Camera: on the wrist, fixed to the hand. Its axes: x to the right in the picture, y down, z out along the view.
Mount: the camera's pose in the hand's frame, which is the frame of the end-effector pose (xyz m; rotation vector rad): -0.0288 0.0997 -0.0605 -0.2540 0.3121 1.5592
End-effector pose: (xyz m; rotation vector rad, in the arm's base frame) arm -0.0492 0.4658 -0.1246 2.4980 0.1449 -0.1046
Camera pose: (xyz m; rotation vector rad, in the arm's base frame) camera -0.0624 0.4202 -0.0143 1.7262 -1.4928 0.8564
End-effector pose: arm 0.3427 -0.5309 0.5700 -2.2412 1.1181 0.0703
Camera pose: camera 0.2375 -0.5885 0.5768 -1.0165 2.8380 0.5086
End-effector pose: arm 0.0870 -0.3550 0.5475 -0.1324 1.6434 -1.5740
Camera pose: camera 0.1138 -0.2702 0.4668 1.0553 1.4210 -0.1740
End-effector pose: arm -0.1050 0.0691 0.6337 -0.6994 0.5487 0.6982
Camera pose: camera -0.2098 0.0697 0.5750 -0.5105 1.3186 2.1501
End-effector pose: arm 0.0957 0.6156 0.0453 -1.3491 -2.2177 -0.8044
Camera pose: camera 0.2010 0.5926 0.0982 -2.2137 -0.3832 -0.5358
